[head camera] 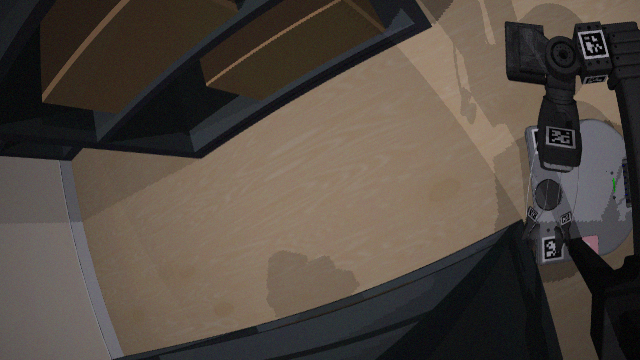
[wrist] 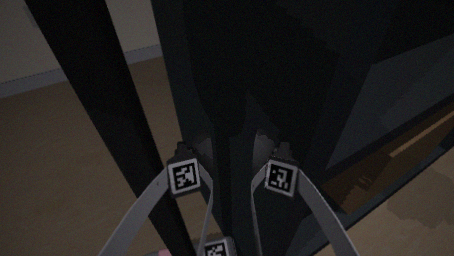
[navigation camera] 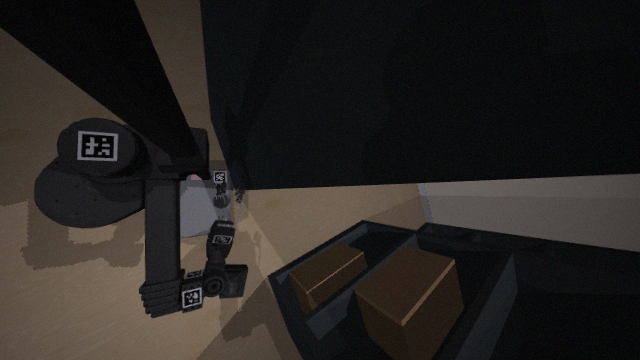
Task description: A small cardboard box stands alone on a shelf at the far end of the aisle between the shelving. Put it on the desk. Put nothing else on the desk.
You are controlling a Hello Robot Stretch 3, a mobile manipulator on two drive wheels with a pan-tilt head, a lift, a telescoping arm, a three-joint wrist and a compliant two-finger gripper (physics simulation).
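Frame: origin at the robot's base, x left, y up, z ahead, level; centimetres.
Seen in the pictures: gripper, fingertip midpoint: [head camera: 543,248] [navigation camera: 232,183]; robot's base at its link origin: [head camera: 547,194] [navigation camera: 220,200].
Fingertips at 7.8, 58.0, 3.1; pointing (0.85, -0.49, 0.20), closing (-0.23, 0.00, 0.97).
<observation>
Pixels of each thing's top centre, then the offset from my fingertips to it, as dx, dy, dz. Level surfaces: height alone.
- smaller cardboard box at its top centre: [navigation camera: 344,291] -65.7, -23.4, +62.0
- larger cardboard box at its top centre: [navigation camera: 438,313] -60.1, +22.4, +79.7
- wooden aisle floor at its surface level: dy -58.0
My gripper [head camera: 548,232] [navigation camera: 229,192] [wrist: 233,146] is open, its fingertips apart with nothing between them. It hangs over the front of my base, close beside the end of the near dark shelf unit [head camera: 450,300] [navigation camera: 400,100] [wrist: 400,87]. Across the aisle, a smaller cardboard box [head camera: 295,50] [navigation camera: 327,275] and a larger cardboard box [head camera: 135,55] [navigation camera: 410,295] sit in separate compartments of another dark shelf unit [head camera: 150,152] [navigation camera: 322,325]. I cannot tell whether either is the task's box. The desk does not show in these views.
A brown box [wrist: 415,155] shows partly on a low shelf at the right of the wrist view. The wooden aisle floor [head camera: 300,175] runs between the units to a pale wall [head camera: 30,280] [navigation camera: 525,205]. My base [head camera: 595,175] stands by the near unit's corner. My dark mast [wrist: 95,75] crosses the wrist view.
</observation>
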